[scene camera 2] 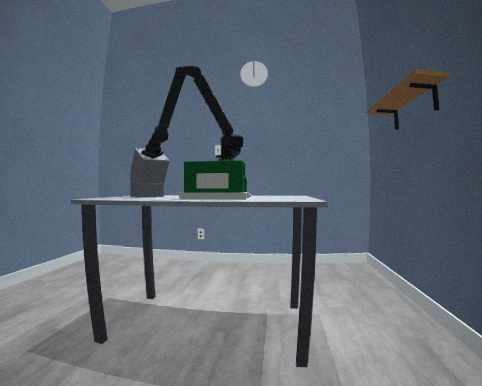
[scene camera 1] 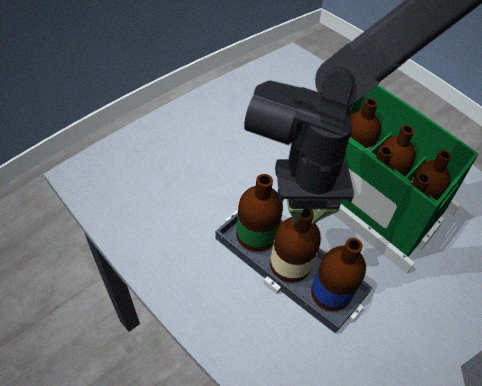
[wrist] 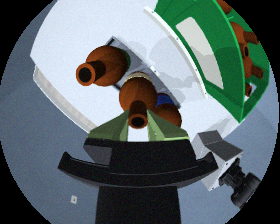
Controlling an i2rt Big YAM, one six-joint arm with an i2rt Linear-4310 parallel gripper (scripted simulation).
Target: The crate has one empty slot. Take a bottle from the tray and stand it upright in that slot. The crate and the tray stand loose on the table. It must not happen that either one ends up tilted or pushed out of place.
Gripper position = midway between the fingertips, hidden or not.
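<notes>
The gripper (scene camera 1: 303, 220) is visible, and it appears in the wrist view (wrist: 138, 112) too. A grey tray (scene camera 1: 226, 234) is part of the scene and can be seen in the wrist view (wrist: 137, 64) as well, while a crate (scene camera 1: 387, 202) also appears in scene camera 2 (scene camera 2: 201, 176).
</notes>
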